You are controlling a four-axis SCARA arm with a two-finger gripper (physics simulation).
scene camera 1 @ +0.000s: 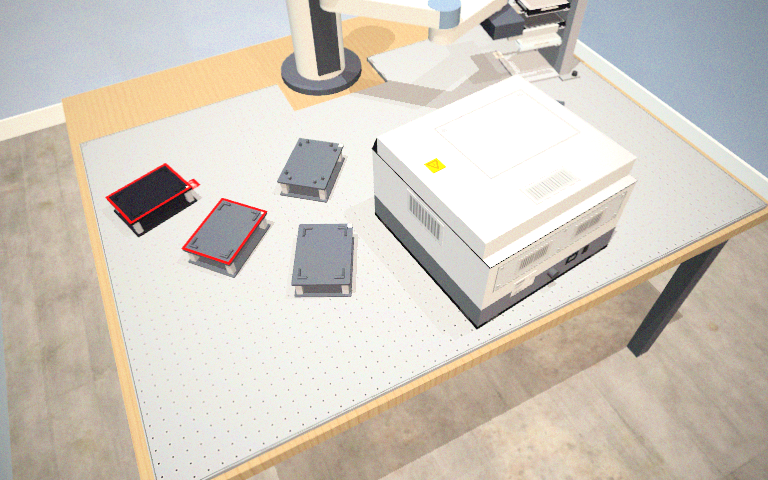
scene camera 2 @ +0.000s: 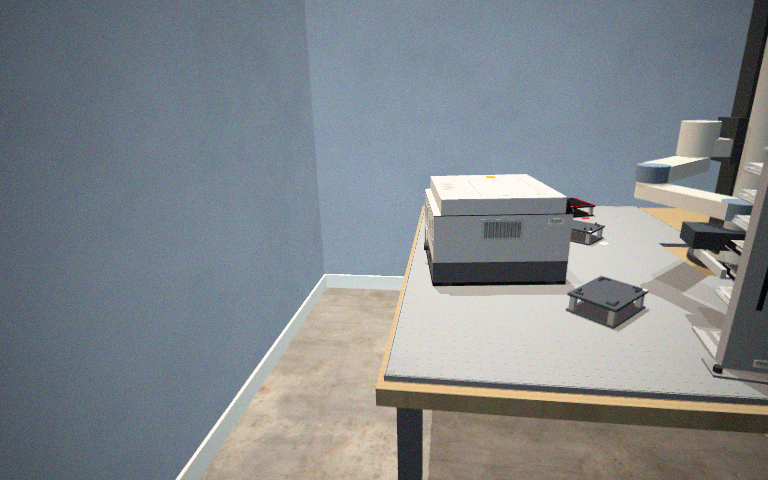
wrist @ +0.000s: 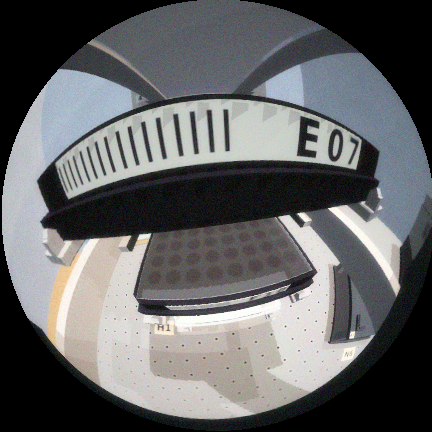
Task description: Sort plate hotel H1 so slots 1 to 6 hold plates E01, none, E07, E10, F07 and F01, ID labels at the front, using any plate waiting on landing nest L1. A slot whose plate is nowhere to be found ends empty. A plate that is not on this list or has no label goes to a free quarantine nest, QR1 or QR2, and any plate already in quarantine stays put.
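Places are measured from the arm's base along level axes (x down, y ahead, z right), in metres.
Where they show: gripper, fingertip midpoint: [scene camera 1: 545, 15]; arm's base at its link origin: [scene camera 1: 321, 71] [scene camera 2: 731, 262].
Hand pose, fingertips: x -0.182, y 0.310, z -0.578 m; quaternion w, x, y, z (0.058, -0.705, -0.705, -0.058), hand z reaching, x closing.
Note:
Each offset is from my fingertips to the top centre of the thing. "pt": to the spot under its first point.
Plate hotel H1 @(pt dx +0.064, dy +0.077, dz -0.039 m) [scene camera 1: 568, 45] [scene camera 2: 744, 333] stands at the back right in scene camera 1. In the wrist view, black plate E07 @(dx -0.049, dy -0.004, dz +0.018 m) [wrist: 210, 200] fills the upper middle, its label facing the camera. Below it sits a dark plate @(dx +0.004, dy -0.004, dz +0.018 m) [wrist: 220, 260] with round wells, its label unreadable at this angle, above a white plate @(dx +0.057, dy -0.004, dz +0.018 m) [wrist: 230, 317]. My gripper [wrist: 210, 191] is open and empty, its fingertips low on either side, below E07 and flanking the dark plate. The two red-rimmed nests @(pt dx +0.119, dy +0.046, dz +1.165 m) [scene camera 1: 148, 193] @(pt dx +0.119, dy +0.245, dz +1.034 m) [scene camera 1: 225, 230] are at the left; one has a black top, the other shows bare corner guides. L1 cannot be identified.
A large white instrument @(dx -0.085, dy +0.484, dz +0.491 m) [scene camera 1: 504, 130] [scene camera 2: 498, 192] stands between the hotel and the left nests. Two grey nests @(pt dx +0.119, dy +0.132, dz +0.782 m) [scene camera 1: 311, 163] @(pt dx +0.119, dy +0.409, dz +0.869 m) [scene camera 1: 322, 254] stand left of it, bare on top. Nest N6 @(pt dx +0.164, dy +0.178, dz +0.157 m) [wrist: 342, 305] is at the wrist view's right. Another view shows a bare grey nest @(dx +0.113, dy +0.214, dz +0.178 m) [scene camera 2: 607, 294] near the hotel.

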